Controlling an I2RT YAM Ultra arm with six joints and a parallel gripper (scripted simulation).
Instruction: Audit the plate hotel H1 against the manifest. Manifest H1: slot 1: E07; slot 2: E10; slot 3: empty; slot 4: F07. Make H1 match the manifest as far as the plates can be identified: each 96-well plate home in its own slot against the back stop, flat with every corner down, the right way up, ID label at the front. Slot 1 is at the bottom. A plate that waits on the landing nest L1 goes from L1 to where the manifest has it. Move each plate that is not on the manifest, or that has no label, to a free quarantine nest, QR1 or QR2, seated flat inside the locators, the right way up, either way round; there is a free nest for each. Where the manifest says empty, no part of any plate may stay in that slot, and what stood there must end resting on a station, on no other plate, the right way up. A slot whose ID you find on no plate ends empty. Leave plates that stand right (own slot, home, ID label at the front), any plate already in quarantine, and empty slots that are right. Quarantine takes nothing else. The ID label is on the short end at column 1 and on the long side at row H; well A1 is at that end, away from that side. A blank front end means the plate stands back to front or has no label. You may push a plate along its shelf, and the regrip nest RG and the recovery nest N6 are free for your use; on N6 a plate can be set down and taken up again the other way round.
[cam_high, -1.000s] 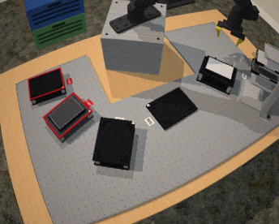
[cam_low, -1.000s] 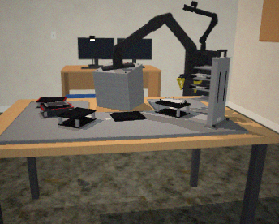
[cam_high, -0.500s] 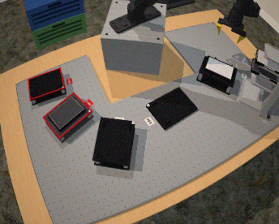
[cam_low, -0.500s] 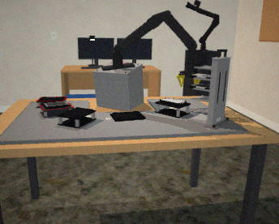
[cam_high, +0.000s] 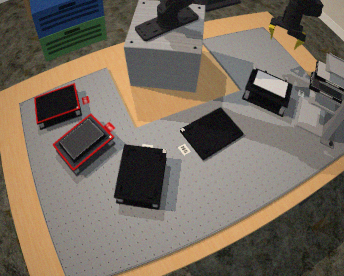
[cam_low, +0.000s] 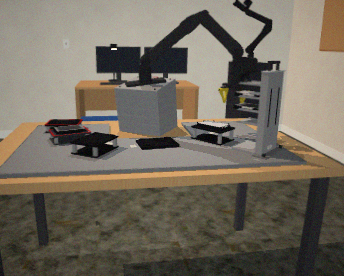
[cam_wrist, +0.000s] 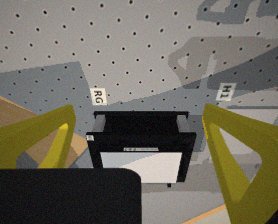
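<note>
My gripper is now 90 mm short of the black regrip nest RG, 140 mm to the left of it and 100 mm above it. The rest, counted from my hand: A1 mark (10 mm behind, 130 mm to the right, 90 mm below); H1 tag (150 mm ahead, 10 mm to the left, 150 mm below); RG tag (20 mm behind, 100 mm to the right, 150 mm below).
</note>
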